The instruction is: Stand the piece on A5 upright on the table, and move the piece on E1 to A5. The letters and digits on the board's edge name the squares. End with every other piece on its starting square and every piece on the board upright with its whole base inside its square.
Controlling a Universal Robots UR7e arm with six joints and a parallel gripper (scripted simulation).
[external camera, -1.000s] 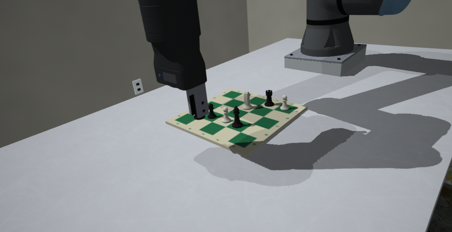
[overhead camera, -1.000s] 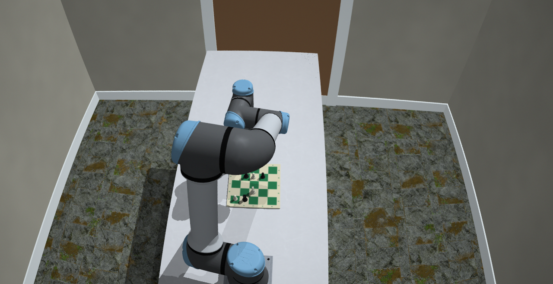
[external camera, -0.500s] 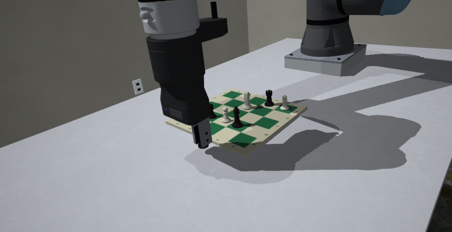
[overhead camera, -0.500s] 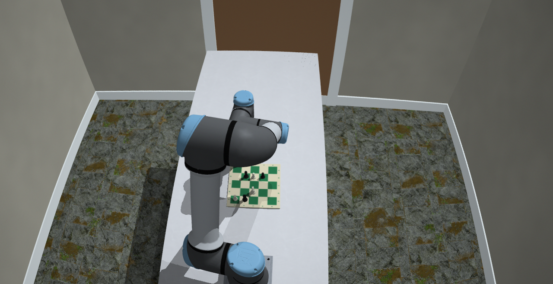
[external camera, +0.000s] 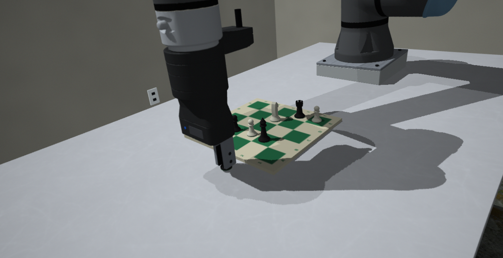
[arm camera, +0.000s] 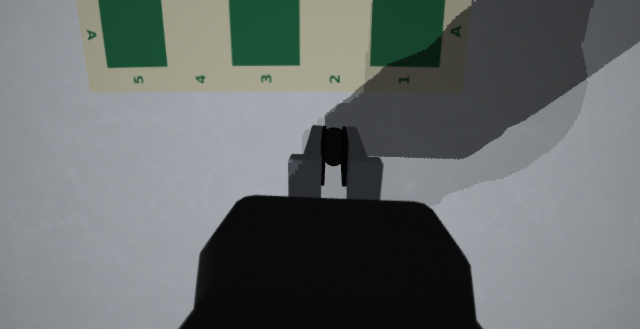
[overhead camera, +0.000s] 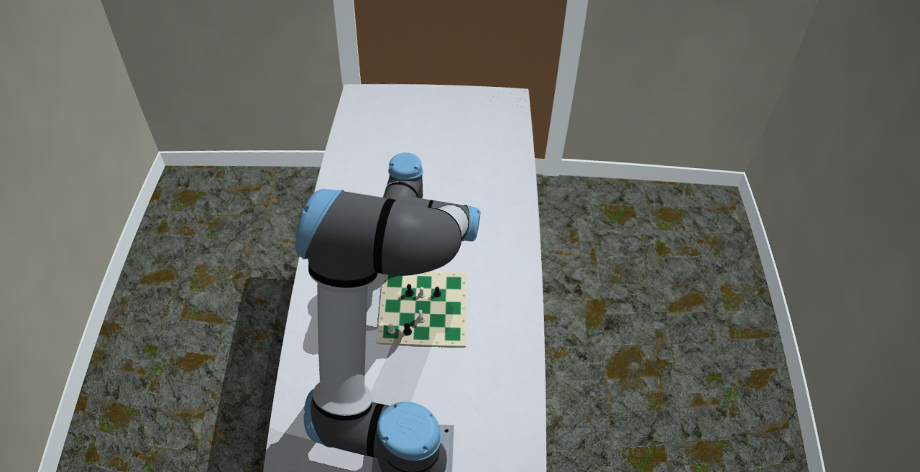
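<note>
Now: the white knight 170 mm behind my hand, 60 mm to the right of it and 10 mm below it. Also, from my hand: chessboard (130 mm behind, 60 mm to the right, 20 mm below).
</note>
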